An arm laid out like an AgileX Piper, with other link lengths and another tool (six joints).
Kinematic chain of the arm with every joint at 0, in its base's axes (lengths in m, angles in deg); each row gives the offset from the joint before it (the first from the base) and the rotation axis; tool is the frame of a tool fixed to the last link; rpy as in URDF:
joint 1: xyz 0 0 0.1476 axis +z
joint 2: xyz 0 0 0 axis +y
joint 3: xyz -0.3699 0 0.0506 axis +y
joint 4: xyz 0.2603 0 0.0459 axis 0.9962 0 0.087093
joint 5: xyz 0 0 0 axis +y
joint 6: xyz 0.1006 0 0.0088 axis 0.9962 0 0.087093
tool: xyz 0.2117 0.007 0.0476 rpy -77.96 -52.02 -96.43
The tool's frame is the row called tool.
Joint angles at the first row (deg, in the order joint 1, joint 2, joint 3, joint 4, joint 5, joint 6):
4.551, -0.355, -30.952, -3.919, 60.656, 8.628
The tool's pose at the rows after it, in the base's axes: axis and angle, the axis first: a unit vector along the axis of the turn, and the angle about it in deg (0 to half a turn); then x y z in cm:
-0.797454 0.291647 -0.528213 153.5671 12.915 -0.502 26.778
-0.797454 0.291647 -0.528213 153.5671 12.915 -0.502 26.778
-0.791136 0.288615 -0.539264 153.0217 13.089 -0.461 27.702
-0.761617 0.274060 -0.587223 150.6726 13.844 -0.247 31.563
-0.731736 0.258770 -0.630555 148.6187 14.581 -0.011 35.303
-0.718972 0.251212 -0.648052 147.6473 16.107 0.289 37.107
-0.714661 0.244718 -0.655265 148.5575 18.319 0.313 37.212
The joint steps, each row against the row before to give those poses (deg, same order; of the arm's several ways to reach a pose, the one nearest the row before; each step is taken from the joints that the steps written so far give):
-0.001, 0.000, 0.000, 0.001, -0.057, -0.001
0.000, 0.000, 0.000, 0.000, 0.000, 0.000
0.001, 0.000, -0.302, -0.002, -1.255, 0.001
-0.001, 0.000, -0.489, 0.002, -6.393, -0.001
0.001, 0.761, -0.002, -0.051, -7.157, 0.000
0.001, 2.723, 1.294, -0.056, -6.709, 0.205
-0.421, 3.487, 3.145, -1.080, -7.381, 0.009

